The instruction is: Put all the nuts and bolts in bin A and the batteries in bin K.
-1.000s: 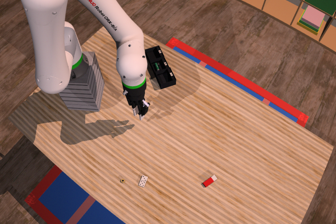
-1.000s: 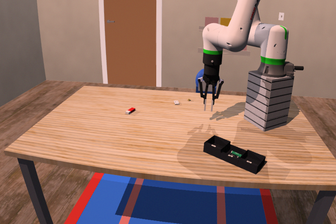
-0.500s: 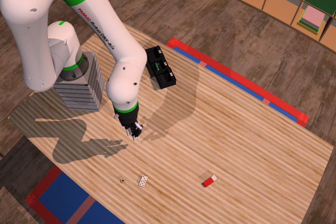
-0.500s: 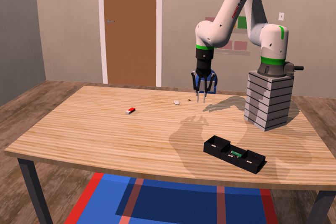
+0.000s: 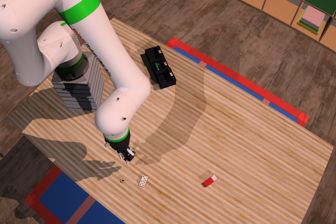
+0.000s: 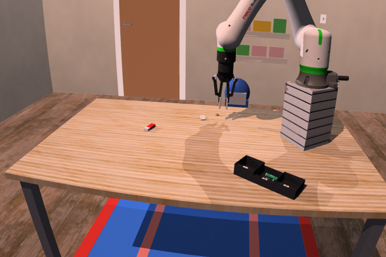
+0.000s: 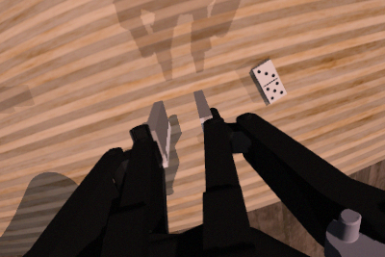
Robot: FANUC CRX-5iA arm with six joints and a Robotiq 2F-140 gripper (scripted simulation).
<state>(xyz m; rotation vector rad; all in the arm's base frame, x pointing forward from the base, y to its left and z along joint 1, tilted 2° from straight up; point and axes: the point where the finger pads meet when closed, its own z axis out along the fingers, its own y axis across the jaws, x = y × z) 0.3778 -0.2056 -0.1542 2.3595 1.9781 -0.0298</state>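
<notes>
The brass nut is 100 mm below my hand, 80 mm to the right of it and 20 mm ahead of it. The rest, counted from my hand: green battery (530 mm to the left, 140 mm behind, 90 mm below); then white domino (100 mm below, 100 mm ahead, 40 mm to the right); then red-and-white block (370 mm ahead, 100 mm to the left, 100 mm below).
</notes>
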